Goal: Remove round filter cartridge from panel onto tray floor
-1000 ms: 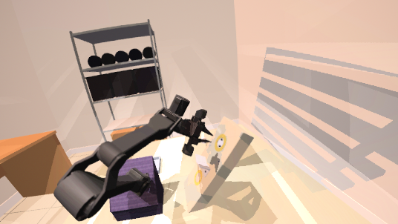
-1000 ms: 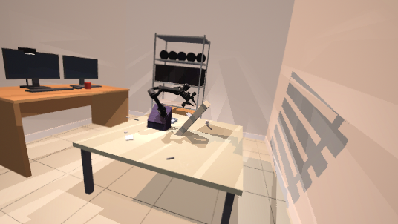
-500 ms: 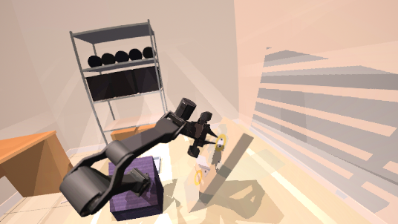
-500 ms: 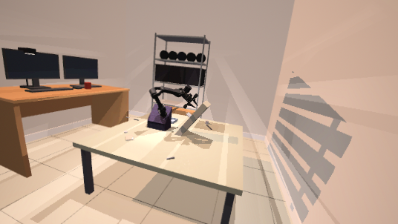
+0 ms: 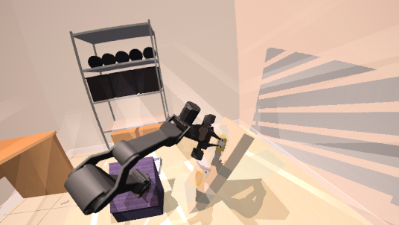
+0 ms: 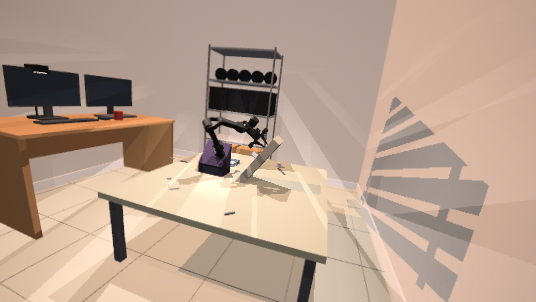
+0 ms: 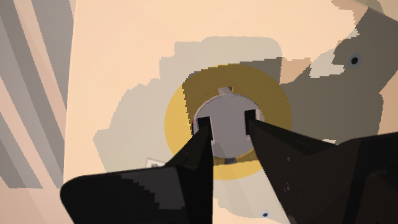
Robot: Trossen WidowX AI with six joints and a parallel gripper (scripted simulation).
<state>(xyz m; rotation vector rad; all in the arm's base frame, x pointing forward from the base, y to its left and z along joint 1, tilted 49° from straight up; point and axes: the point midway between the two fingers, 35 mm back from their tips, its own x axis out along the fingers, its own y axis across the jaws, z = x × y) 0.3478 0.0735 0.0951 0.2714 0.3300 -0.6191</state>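
Now: gripper tip 20 mm short of the round filter cartridge and 10 mm above it.
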